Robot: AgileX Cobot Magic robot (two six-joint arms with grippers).
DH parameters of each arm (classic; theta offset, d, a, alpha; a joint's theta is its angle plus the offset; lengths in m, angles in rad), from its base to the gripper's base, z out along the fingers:
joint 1: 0 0.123 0 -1.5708
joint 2: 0.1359 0 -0.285 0
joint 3: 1.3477 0 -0.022 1.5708
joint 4: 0 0.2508 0 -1.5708
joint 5: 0 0 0.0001 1.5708
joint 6: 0 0.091 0 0
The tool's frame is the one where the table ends.
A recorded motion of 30 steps. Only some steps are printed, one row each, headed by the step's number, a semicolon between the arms.
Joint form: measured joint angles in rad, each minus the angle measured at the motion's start. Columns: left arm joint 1, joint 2, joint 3, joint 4, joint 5, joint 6; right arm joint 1, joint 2, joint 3, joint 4, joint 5, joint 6.
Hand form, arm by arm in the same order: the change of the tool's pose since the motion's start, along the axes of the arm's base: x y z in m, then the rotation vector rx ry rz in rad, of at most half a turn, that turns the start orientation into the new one. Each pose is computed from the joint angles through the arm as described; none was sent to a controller.
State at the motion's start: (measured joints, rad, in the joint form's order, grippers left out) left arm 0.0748 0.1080 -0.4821 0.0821 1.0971 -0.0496; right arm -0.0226 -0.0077 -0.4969 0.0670 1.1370 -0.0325
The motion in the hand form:
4: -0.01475 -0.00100 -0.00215 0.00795 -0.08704 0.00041; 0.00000 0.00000 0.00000 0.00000 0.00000 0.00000
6: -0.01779 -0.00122 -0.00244 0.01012 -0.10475 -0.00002; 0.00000 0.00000 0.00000 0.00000 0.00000 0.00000
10: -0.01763 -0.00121 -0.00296 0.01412 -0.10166 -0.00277; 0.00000 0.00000 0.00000 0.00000 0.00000 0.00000
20: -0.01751 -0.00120 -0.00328 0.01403 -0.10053 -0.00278; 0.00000 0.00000 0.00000 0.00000 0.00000 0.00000
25: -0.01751 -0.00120 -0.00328 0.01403 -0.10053 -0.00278; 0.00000 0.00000 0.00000 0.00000 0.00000 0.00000
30: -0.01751 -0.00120 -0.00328 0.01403 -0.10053 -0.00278; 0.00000 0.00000 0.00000 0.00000 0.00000 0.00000
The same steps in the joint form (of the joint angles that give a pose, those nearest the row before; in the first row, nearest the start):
4: 0.0000 -0.1028 0.0067 0.0009 0.0087 0.0012; 0.0000 0.0000 0.0000 0.0000 0.0000 0.0000
6: 0.0000 -0.1232 0.0067 0.0009 0.0112 0.0023; 0.0000 0.0000 0.0000 0.0000 0.0000 0.0000
10: 0.0000 -0.1231 0.0084 0.0009 0.0118 0.0074; 0.0000 0.0000 0.0000 0.0000 0.0000 0.0000
20: 0.0000 -0.1232 0.0095 0.0009 0.0119 0.0074; 0.0000 0.0000 0.0000 0.0000 0.0000 0.0000
25: 0.0000 -0.1232 0.0095 0.0009 0.0119 0.0074; 0.0000 0.0000 0.0000 0.0000 0.0000 0.0000
30: 0.0000 -0.1232 0.0095 0.0009 0.0119 0.0074; 0.0000 0.0000 0.0000 0.0000 0.0000 0.0000

